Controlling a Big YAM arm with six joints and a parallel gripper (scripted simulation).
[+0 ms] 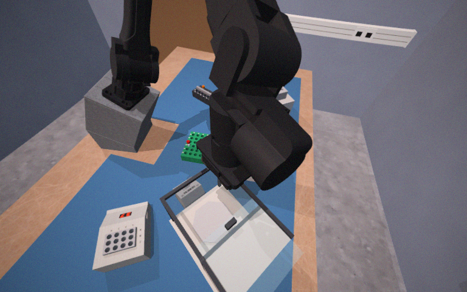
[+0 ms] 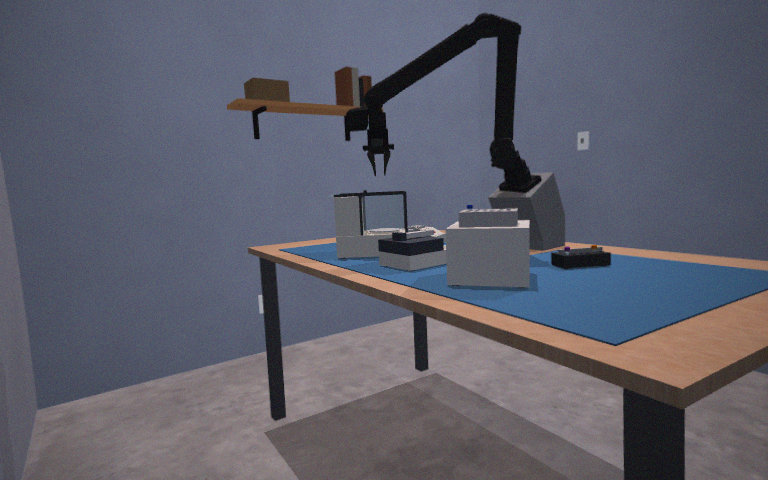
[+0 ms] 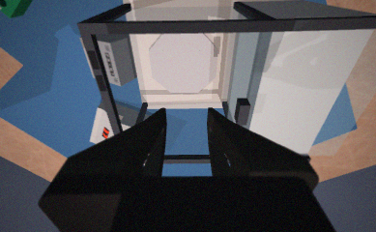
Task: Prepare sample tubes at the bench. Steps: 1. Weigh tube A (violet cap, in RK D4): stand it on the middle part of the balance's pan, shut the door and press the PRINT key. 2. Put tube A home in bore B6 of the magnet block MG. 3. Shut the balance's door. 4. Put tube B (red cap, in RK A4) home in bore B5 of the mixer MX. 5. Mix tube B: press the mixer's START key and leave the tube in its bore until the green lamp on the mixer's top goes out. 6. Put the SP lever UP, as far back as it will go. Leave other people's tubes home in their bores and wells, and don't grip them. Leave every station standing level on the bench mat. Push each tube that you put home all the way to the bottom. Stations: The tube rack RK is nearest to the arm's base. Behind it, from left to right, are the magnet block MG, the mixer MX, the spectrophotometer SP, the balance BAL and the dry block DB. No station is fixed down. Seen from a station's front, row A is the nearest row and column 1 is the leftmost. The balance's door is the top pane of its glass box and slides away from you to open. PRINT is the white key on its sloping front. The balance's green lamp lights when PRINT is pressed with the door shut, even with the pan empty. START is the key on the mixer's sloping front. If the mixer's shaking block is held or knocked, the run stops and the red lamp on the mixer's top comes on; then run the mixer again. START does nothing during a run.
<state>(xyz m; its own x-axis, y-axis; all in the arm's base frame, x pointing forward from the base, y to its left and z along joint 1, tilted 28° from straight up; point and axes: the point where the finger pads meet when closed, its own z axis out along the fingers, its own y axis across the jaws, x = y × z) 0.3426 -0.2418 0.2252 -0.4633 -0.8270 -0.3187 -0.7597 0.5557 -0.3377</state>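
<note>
My gripper is now 70 mm to the left of the balance door, 70 mm above it and 60 mm short of it. From my hand the other things lie so: dry block DB (250 mm below, 240 mm behind, 120 mm to the right); then SP lever (240 mm to the left, 190 mm below, 10 mm ahead); then white print key (210 mm below, 150 mm behind, 50 mm to the left).
</note>
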